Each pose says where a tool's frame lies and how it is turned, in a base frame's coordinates. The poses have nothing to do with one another.
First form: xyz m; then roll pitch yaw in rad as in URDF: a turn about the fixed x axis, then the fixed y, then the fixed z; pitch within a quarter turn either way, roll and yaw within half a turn.
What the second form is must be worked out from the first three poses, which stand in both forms.
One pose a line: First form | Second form
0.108 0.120 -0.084 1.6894 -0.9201 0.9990 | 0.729 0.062 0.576 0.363 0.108 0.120 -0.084
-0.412 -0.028 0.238 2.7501 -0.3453 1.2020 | 0.816 0.519 0.247 0.063 -0.412 -0.028 0.238
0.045 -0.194 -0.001 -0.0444 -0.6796 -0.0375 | -0.027 -0.333 -0.025 0.942 0.045 -0.194 -0.001
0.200 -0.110 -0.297 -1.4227 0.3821 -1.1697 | -0.455 0.474 -0.307 0.689 0.200 -0.110 -0.297
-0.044 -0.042 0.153 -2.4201 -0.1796 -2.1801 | -0.459 0.812 -0.351 0.088 -0.044 -0.042 0.153
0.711 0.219 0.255 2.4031 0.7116 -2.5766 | -0.364 0.804 0.415 0.218 0.711 0.219 0.255
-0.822 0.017 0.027 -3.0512 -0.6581 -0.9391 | 0.850 -0.415 0.307 0.108 -0.822 0.017 0.027
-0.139 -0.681 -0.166 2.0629 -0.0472 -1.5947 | 0.591 -0.622 -0.353 0.373 -0.139 -0.681 -0.166
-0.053 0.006 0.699 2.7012 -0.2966 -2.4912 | 0.278 -0.925 -0.159 0.206 -0.053 0.006 0.699
